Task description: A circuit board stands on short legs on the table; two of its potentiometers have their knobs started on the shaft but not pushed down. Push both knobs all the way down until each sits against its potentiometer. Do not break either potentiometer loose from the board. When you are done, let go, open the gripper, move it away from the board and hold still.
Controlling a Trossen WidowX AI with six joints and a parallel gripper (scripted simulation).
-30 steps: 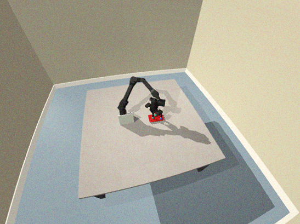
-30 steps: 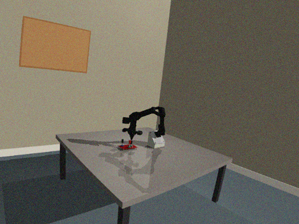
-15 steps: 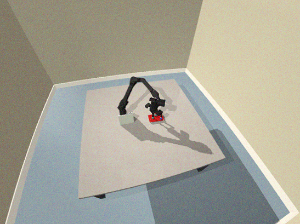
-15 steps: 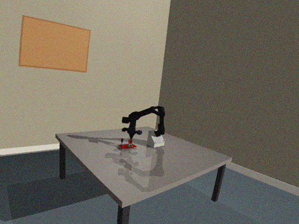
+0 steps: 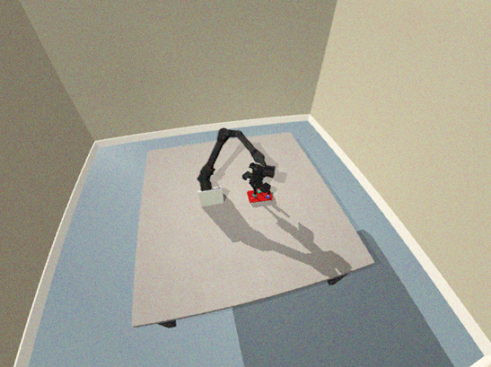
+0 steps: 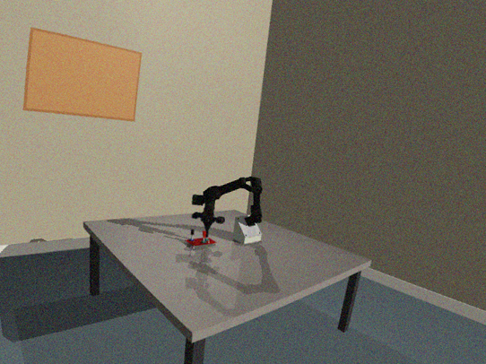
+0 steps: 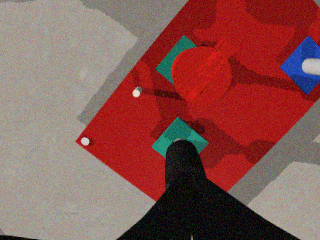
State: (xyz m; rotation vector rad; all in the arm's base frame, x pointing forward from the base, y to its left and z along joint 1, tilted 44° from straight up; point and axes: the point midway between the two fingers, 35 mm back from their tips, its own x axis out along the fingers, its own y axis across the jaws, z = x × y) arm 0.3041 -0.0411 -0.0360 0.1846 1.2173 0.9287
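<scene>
Now: gripper tip 3 cm above the teal potentiometer. Round my gripper tip: red knob (4 cm ahead, 2 cm to the left).
</scene>
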